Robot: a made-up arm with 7 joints. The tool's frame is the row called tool.
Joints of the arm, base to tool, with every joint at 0 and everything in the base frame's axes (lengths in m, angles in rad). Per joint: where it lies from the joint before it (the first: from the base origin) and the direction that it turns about. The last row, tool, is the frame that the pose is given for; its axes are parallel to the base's.
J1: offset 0 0 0.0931 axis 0 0 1
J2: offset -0.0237 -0.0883 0.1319 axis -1 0 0
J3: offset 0.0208 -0.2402 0.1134 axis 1 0 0
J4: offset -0.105 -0.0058 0.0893 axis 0 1 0
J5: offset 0.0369 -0.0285 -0.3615 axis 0 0 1
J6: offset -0.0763 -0.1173 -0.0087 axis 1 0 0
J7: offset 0.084 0.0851 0.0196 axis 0 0 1
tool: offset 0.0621 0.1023 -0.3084
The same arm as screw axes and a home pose.
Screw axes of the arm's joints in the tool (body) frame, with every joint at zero. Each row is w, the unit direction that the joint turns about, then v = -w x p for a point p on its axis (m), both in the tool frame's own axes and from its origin. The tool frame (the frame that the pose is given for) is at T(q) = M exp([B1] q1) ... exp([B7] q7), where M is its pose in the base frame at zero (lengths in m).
B1 = (0, 0, 1, 0.2927, -0.0012, 0.0000)
B2 = (-1, 0, 0, 0.0000, -0.4563, 0.2044)
B3 = (1, 0, 0, 0.0000, 0.5697, 0.0358)
B4 = (0, 1, 0, -0.6590, 0.0000, -0.1067)
B5 = (0, 0, 1, -0.0701, 0.0698, 0.0000)
B6 = (1, 0, 0, 0.0000, 0.2888, 0.1874)
B7 = (0, 0, 1, -0.1023, 0.0621, 0.0000)
M =
1 0 0 -0.0012
0 1 0 -0.2927
0 0 1 -0.2313
0 0 0 1

